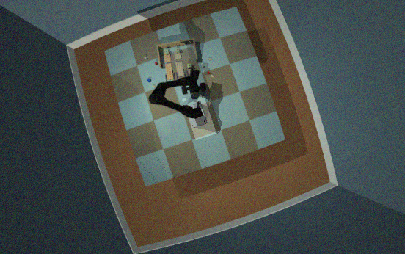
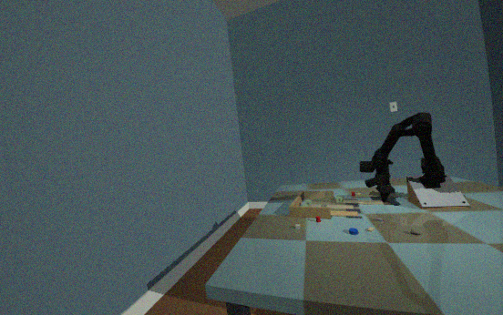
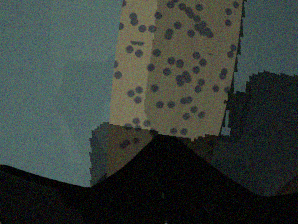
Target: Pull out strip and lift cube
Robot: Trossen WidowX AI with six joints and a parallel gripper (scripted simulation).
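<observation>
Now: the strip 100 mm ahead of my gripper tip and 10 mm to the right of it.
</observation>
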